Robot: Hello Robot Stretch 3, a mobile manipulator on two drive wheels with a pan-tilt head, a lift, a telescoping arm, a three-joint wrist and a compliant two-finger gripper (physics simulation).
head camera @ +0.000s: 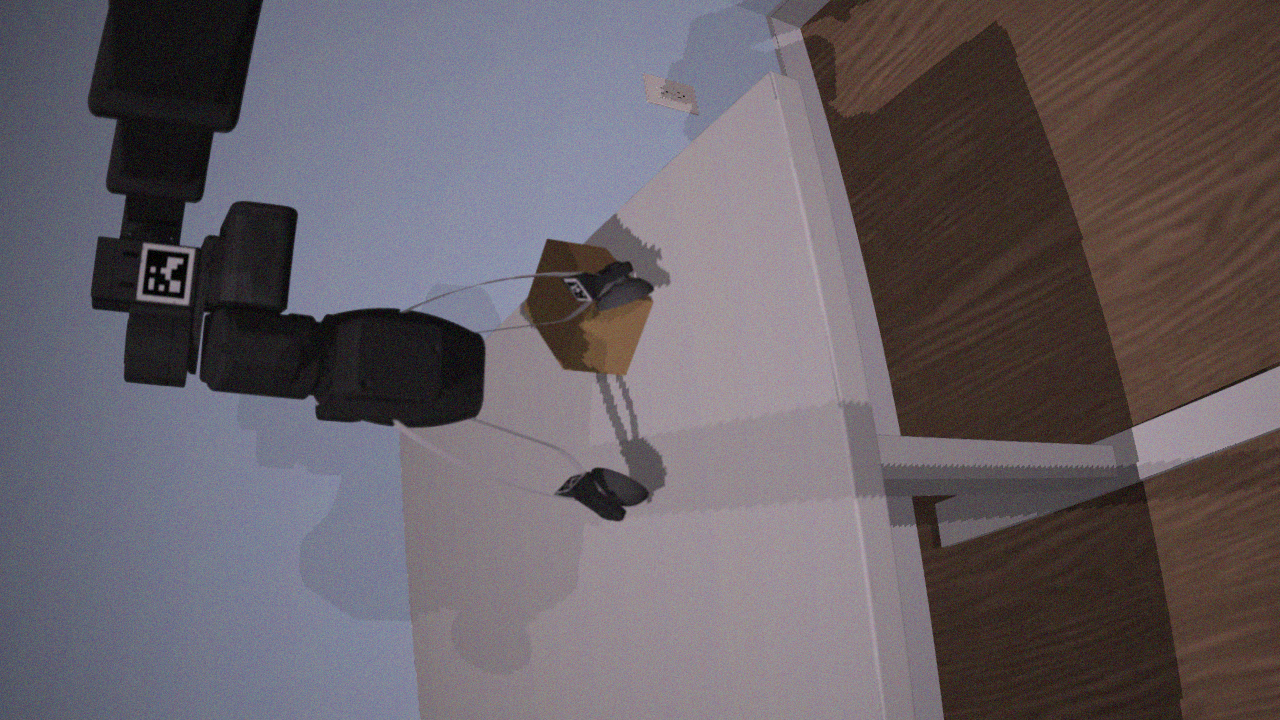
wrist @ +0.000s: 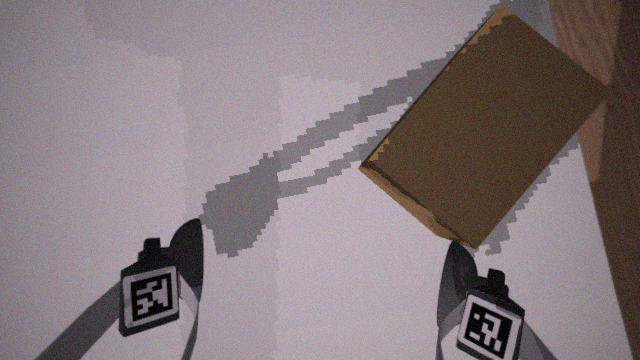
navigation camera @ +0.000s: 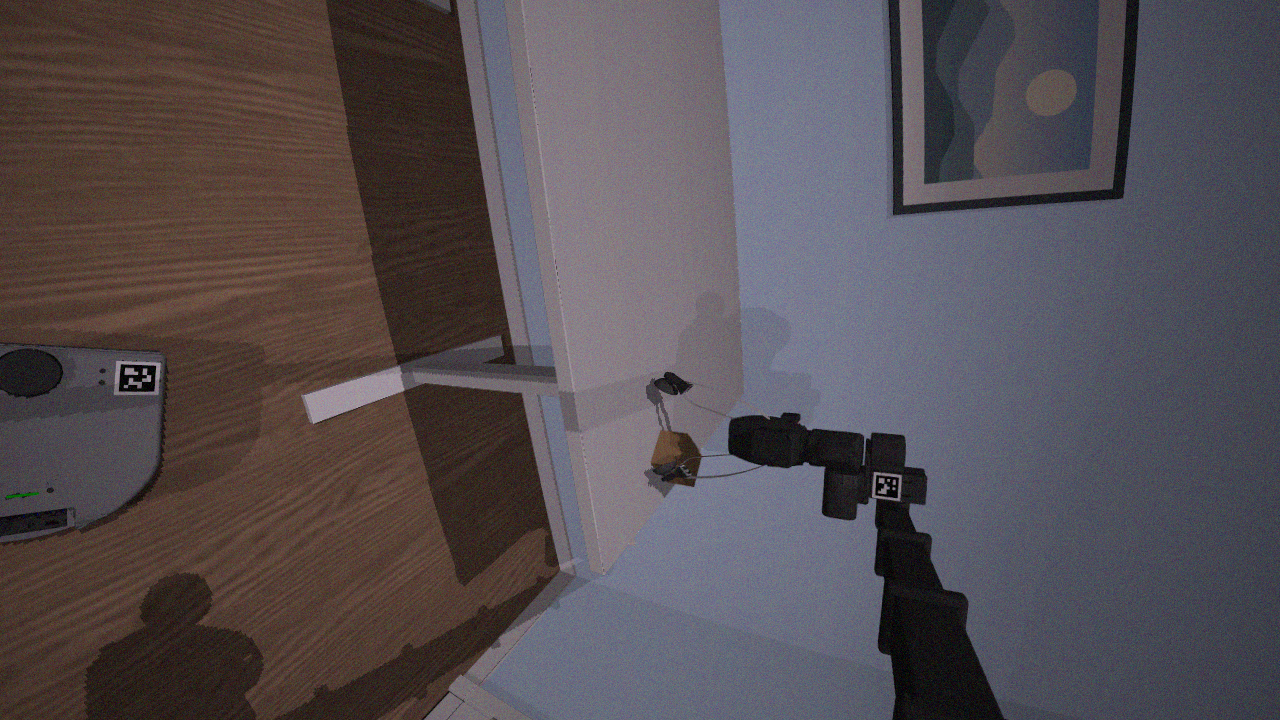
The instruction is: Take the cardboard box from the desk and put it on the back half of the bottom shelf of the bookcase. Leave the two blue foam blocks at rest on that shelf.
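Frame: origin at the robot's base, x ahead, y left, z up, level; millimetres.
Seen in the pictures: gripper, fingertip midpoint: [head camera: 643, 392] [navigation camera: 655, 425]; robot's base at its link origin: [navigation camera: 30, 370].
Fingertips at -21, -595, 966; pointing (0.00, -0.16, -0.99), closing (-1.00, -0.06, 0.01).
Offsets run from my fingertips to a thing's top centre, as dx, dy, dz. "pt": to the spot under its first point. Level surfaces: height alone.
The brown cardboard box @[-63, -74, +34] [head camera: 619, 344] [navigation camera: 675, 444] [wrist: 485, 125] is on the white desk @[dz -16] [head camera: 733, 591] [navigation camera: 626, 179] [wrist: 75, 150]. In the wrist view it lies at the upper right, turned diagonally to the fingers, close to the desk's edge. My gripper [head camera: 615, 389] [navigation camera: 670, 427] [wrist: 321, 258] is open over the desk, with nothing between its fingers. The right finger in the wrist view is at the box's lower corner; I cannot tell if it touches. In the head view that finger hides part of the box. The bookcase and the blue foam blocks do not show.
A pale blue wall [head camera: 358, 116] [navigation camera: 823, 268] stands behind the desk, with an outlet @[-607, -908, -508] [head camera: 671, 93] and a framed picture [navigation camera: 1011, 98]. A white desk leg @[pt +28, -177, -635] [head camera: 1002, 450] [navigation camera: 478, 379] stands below the desktop on the wood floor @[dz -966] [head camera: 1163, 134] [navigation camera: 179, 223]. My base [navigation camera: 80, 438] shows at the left.
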